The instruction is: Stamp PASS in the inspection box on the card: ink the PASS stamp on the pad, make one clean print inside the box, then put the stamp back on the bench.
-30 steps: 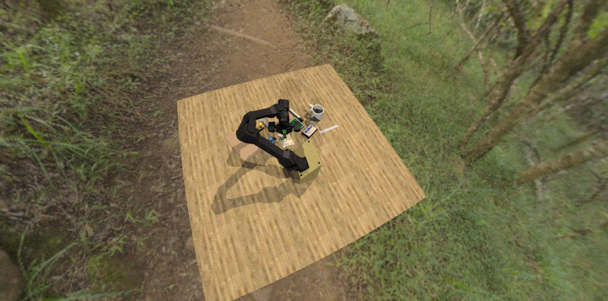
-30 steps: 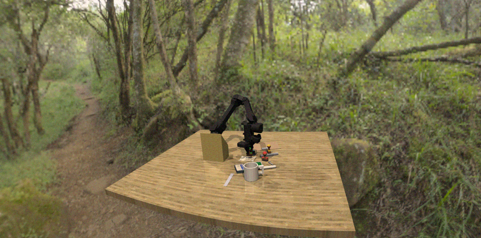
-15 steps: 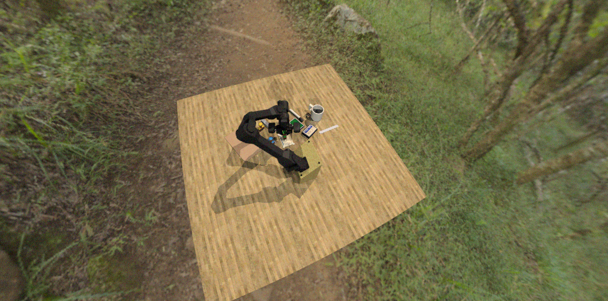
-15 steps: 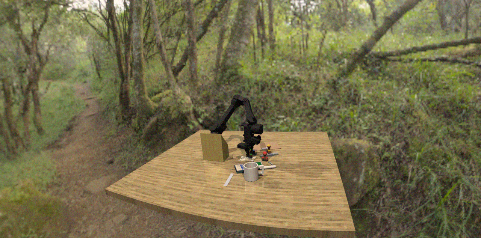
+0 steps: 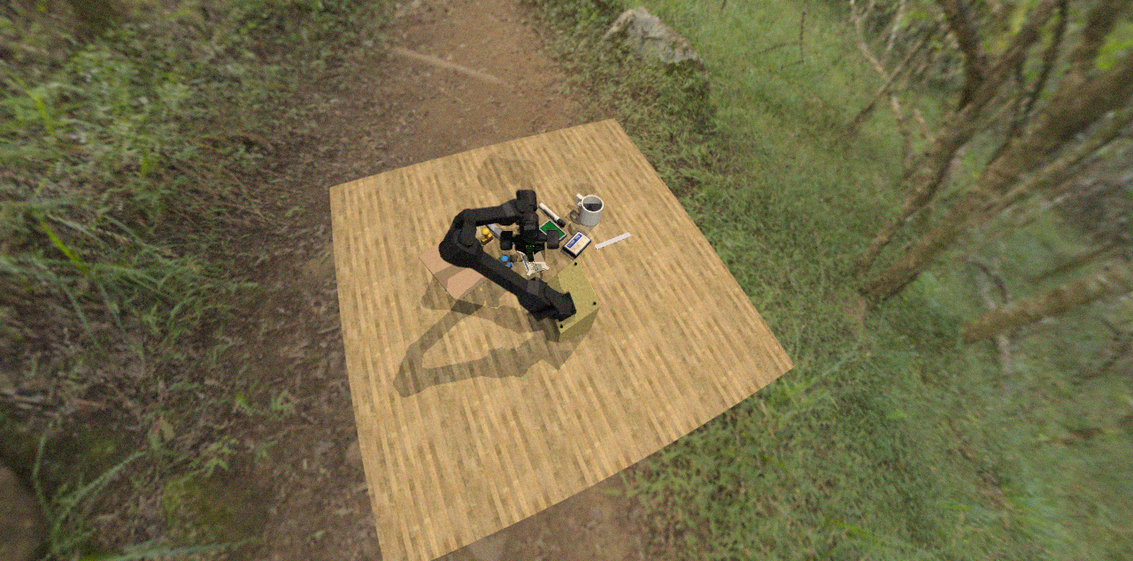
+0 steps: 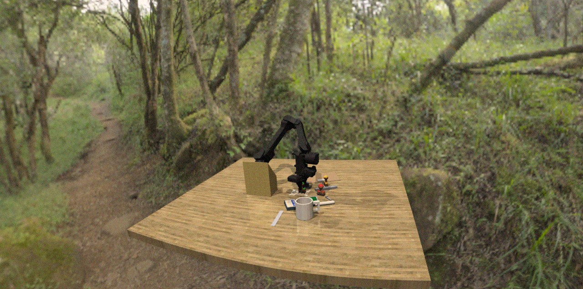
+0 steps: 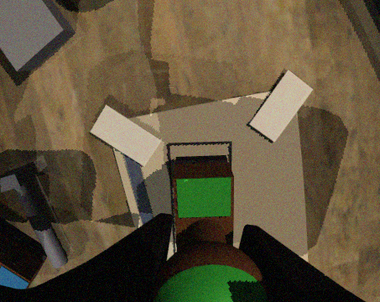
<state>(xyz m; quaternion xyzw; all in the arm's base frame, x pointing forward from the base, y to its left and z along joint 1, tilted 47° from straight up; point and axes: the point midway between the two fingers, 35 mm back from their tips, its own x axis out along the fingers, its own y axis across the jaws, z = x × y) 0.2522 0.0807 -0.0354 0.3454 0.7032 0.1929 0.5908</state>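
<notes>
Right now my gripper tip is right at the green-knobbed stamp. Round my gripper tip: green ink pad 7 cm ahead, 10 cm to the right, 2 cm below; red stamp 11 cm ahead, 1 cm below; taped card 1 cm behind, 1 cm to the right, 3 cm below.
</notes>
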